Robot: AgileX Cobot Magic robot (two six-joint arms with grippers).
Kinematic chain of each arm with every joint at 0, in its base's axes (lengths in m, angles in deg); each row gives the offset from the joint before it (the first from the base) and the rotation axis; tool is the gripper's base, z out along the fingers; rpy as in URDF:
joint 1: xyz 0 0 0.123 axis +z
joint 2: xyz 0 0 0 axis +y
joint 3: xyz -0.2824 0 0.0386 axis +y
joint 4: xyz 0.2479 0 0.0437 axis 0.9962 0 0.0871
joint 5: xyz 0 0 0 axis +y
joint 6: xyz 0.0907 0 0.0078 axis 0.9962 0 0.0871
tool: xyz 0 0 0 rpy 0 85 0
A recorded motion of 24 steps. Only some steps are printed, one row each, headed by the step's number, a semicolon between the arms.
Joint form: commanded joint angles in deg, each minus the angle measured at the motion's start. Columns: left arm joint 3, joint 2, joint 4, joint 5, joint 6, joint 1; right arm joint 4, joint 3, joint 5, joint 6, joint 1, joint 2.
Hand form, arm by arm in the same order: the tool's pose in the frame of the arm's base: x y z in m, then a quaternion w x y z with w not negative. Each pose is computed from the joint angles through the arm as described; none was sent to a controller.
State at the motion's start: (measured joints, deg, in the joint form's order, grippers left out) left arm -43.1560 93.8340 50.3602 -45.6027 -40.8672 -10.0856; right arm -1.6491 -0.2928 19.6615 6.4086 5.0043 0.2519
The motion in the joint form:
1: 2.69 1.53 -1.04 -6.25 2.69 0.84; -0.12 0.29 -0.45 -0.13 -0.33 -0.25
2: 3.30 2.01 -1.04 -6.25 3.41 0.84; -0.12 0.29 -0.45 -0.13 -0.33 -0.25
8: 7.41 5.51 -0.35 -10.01 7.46 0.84; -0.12 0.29 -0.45 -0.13 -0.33 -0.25
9: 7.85 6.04 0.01 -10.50 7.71 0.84; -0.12 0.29 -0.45 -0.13 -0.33 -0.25
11: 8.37 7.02 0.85 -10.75 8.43 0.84; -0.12 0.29 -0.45 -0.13 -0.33 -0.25
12: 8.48 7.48 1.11 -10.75 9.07 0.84; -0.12 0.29 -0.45 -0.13 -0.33 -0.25
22: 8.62 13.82 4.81 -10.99 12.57 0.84; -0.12 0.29 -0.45 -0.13 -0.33 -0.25
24: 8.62 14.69 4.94 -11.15 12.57 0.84; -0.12 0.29 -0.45 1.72 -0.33 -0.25
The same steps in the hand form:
1: 0.3023 -0.1041 0.2098 0.58114 0.24410 0.71522 -0.30190; 0.0536 0.0035 0.1828 0.61257 0.00266 0.78909 0.04571
2: 0.3009 -0.1039 0.2045 0.57592 0.24667 0.71957 -0.29947; 0.0536 0.0035 0.1828 0.61257 0.00266 0.78909 0.04571
8: 0.2882 -0.1052 0.1739 0.54896 0.26656 0.72925 -0.30949; 0.0536 0.0035 0.1828 0.61257 0.00266 0.78909 0.04571
9: 0.2864 -0.1055 0.1700 0.54408 0.26939 0.73060 -0.31246; 0.0536 0.0035 0.1828 0.61257 0.00266 0.78909 0.04571
11: 0.2842 -0.1061 0.1629 0.53448 0.27793 0.73421 -0.31308; 0.0536 0.0035 0.1828 0.61257 0.00266 0.78909 0.04571
12: 0.2838 -0.1062 0.1600 0.53160 0.28302 0.73519 -0.31112; 0.0536 0.0035 0.1828 0.61257 0.00266 0.78909 0.04571
22: 0.2813 -0.1089 0.1254 0.48636 0.32227 0.75017 -0.31121; 0.0536 0.0035 0.1828 0.61257 0.00266 0.78909 0.04571
24: 0.2812 -0.1091 0.1211 0.48063 0.32146 0.75313 -0.31378; 0.0536 0.0035 0.1828 0.61176 0.01540 0.78894 0.05559

